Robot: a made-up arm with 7 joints.
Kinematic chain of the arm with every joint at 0, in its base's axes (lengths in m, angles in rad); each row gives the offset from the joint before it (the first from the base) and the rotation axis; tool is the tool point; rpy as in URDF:
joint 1: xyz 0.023 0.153 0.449 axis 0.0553 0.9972 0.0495
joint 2: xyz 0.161 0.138 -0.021 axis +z
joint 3: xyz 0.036 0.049 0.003 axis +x
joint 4: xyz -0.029 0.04 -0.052 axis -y
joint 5: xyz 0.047 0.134 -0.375 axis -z
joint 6: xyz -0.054 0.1 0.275 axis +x
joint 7: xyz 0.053 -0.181 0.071 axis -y
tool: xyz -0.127 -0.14 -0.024 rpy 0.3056 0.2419 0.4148
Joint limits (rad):
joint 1: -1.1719..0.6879
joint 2: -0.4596..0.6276
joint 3: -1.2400..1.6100
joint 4: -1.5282..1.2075
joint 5: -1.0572..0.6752
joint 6: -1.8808..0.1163
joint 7: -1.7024..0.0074
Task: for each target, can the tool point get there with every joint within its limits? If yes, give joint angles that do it. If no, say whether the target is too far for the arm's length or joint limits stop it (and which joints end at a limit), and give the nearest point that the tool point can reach.
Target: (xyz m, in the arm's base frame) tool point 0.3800 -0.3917 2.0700
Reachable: no: too far | nearest point 0.1724 0.1746 1.0807 | short by 1.159 m
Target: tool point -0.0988 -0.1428 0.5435
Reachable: no: joint limits stop it (at a limit: joint 2, joint 3, joint 5, joint 6) | nearest point -0.1373 0.0535 0.6044 | short by 0.209 m
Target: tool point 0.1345 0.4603 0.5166
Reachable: yes | joints -0.3313 0.2353 -0.9382 -0.0199 -0.5124 -0.5857 -0.6404
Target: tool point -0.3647 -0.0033 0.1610
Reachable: no: joint limits stop it (at a limit: joint 1, joint 2, joint 3, joint 5, joint 6) | nearest point -0.2763 0.0994 0.1677 | short by 0.136 m
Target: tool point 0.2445 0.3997 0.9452
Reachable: yes | joints -0.6669 -0.3335 1.0224 -1.2862 0.2587 -1.1586 -1.1328
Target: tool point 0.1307 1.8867 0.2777
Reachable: no: too far | nearest point 0.1334 0.9527 0.3154 | short by 0.935 m
